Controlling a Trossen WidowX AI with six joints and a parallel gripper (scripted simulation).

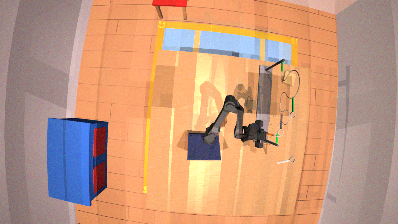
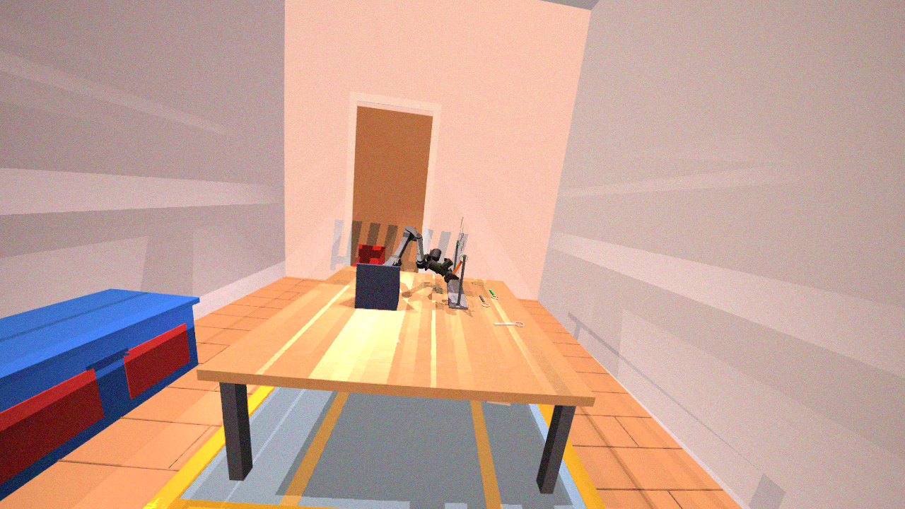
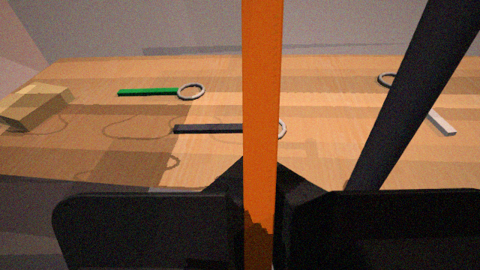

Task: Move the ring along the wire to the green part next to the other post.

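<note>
Now: the orange-handled ring 90 mm above my gripper tip. From my gripper tip the other things lie so: white-handled ring (290 mm ahead, 240 mm to the right, 150 mm below); dark-handled ring (180 mm ahead, 40 mm to the left, 150 mm below); green-handled ring (280 mm ahead, 190 mm to the left, 150 mm below).
</note>
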